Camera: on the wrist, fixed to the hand. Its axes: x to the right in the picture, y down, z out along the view.
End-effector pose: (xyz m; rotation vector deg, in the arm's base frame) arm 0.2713 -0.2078 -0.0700 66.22 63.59 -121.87
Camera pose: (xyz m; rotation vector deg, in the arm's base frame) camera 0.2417 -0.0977 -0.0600 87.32 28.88 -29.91
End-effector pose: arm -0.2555 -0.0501 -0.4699 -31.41 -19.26 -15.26
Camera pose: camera -0.2627 -0.1629 -0.4876 -57.59 35.04 52.85
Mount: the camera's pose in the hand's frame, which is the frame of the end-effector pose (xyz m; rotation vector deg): 0.0044 -0.0869 -0.0743 -25.39 26.67 81.31
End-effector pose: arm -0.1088 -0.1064 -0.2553 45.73 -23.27 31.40
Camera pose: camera -0.0430 -0.0983 -0.3486 -10.88 -34.01 105.27
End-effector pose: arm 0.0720 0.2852 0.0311 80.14 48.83 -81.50
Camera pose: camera 0.0159 0.3821 0.0074 82.35 12.08 9.47
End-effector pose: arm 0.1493 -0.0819 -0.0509 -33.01 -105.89 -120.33
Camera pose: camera 0.0972 -0.1431 -0.1323 -55.41 -19.79 -77.34
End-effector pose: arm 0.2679 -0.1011 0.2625 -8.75 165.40 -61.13
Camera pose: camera 0.2630 -0.1193 0.3754 110.96 136.11 -8.85
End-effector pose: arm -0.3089 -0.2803 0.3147 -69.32 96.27 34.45
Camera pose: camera -0.2602 -0.3760 0.3542 10.13 -148.01 -88.44
